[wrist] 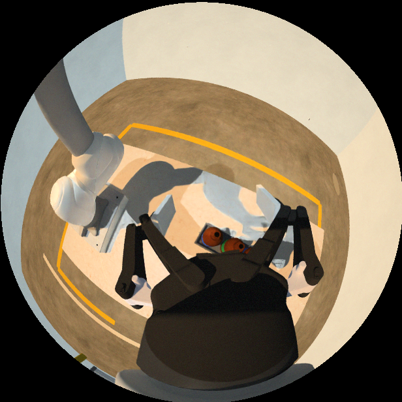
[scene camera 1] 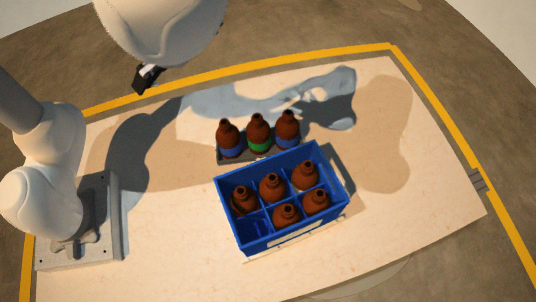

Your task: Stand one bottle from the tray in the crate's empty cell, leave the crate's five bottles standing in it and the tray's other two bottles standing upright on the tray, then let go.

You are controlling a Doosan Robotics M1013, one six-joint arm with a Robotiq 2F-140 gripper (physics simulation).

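Frame: origin at the arm's base, x ahead, y up, z right, level; metres.
Seen in the pictures: arm's base, origin of its link: (scene camera 1: 73,220).
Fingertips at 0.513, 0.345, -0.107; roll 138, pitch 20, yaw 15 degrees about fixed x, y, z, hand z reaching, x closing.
Note:
Offsets run from my fingertips to a thing's top centre, as dx, dy, dz. "spot": to the spot under its first point. Level surfaces: height alone.
Three brown bottles stand upright on the small dark tray @(spot: +0.023, -0.384, +0.050) (scene camera 1: 223,161) (wrist: 200,239): a blue-banded bottle @(+0.059, -0.249, +0.007) (scene camera 1: 228,136) (wrist: 212,235) at the left, a green-banded bottle @(+0.150, -0.249, +0.023) (scene camera 1: 258,131) (wrist: 232,245) in the middle, and another blue-banded bottle @(+0.236, -0.249, +0.042) (scene camera 1: 287,127) at the right, mostly hidden in the wrist view. The blue crate @(spot: +0.036, -0.272, +0.351) (scene camera 1: 256,245) holds five brown bottles; its near-left cell @(spot: +0.037, -0.401, +0.279) (scene camera 1: 251,229) is empty. My gripper (wrist: 214,198) is open and empty, high above the table and away from the tray. In the scene view, part of it shows beyond the tray, at upper left, below the arm.
The crate stands close in front of the tray, with its long side beside it. The robot's base plate (scene camera 1: 112,220) (wrist: 114,227) is at the table's left end. The pale table top @(dy -0.409) (scene camera 1: 170,250) carries large arm shadows. A yellow floor line (scene camera 1: 280,59) (wrist: 225,154) surrounds it.

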